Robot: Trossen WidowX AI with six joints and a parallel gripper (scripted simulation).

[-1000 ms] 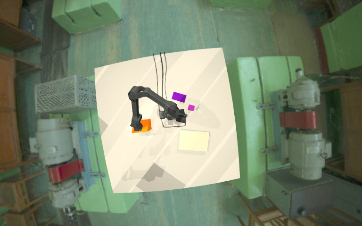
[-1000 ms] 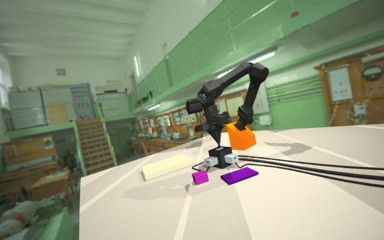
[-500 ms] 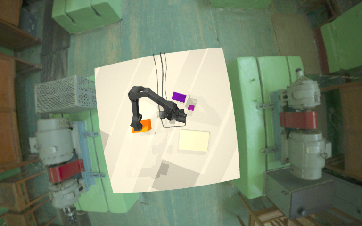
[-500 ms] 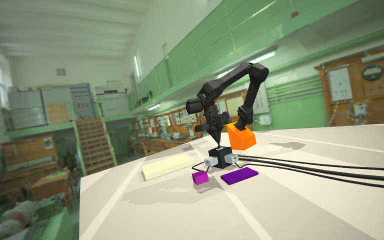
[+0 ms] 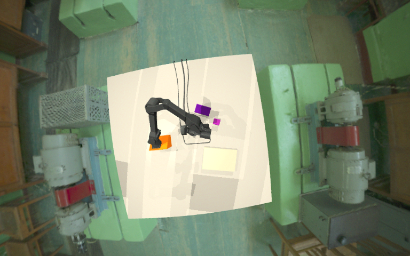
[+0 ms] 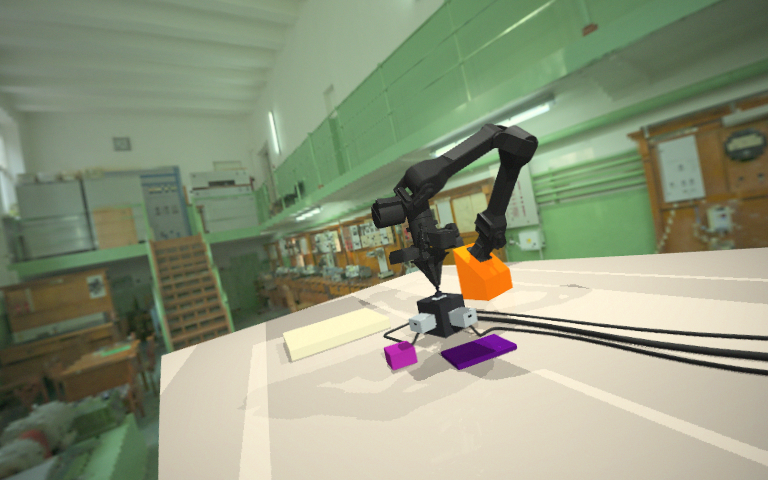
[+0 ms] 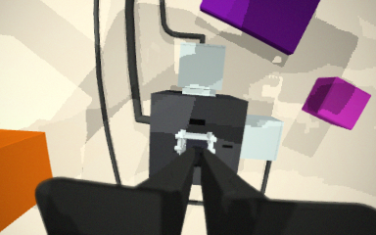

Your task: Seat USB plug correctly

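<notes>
My gripper tip is 20 mm above the USB plug. Also, from my gripper tip: dark purple flat block (140 mm to the left, 100 mm below, 60 mm ahead); then cream slab (260 mm to the right, 160 mm ahead, 90 mm below); then magenta cube (160 mm ahead, 90 mm below, 40 mm to the left).
</notes>
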